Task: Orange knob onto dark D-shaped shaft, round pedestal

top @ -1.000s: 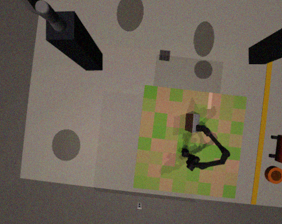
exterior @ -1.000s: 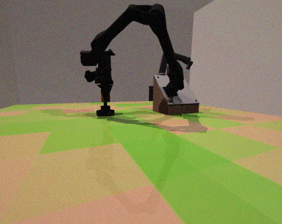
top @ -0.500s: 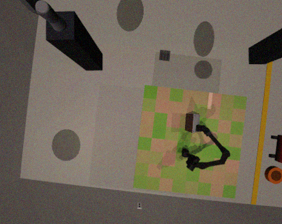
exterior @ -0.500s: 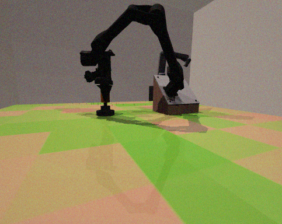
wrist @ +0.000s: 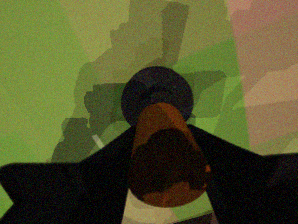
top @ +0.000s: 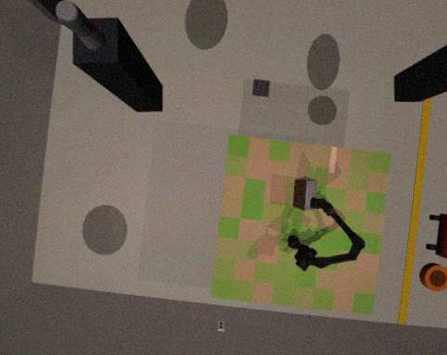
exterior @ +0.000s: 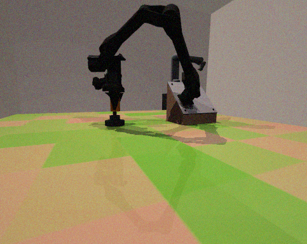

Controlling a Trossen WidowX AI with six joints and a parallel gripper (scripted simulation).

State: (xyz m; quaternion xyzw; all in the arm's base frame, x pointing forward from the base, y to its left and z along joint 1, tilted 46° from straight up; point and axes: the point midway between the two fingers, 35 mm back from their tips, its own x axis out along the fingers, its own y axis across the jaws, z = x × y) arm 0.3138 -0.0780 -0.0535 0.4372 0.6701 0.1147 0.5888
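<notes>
The orange knob lies 20 mm above my gripper tip. The rest, counted from my gripper tip: dark pedestal 40 mm below.
</notes>
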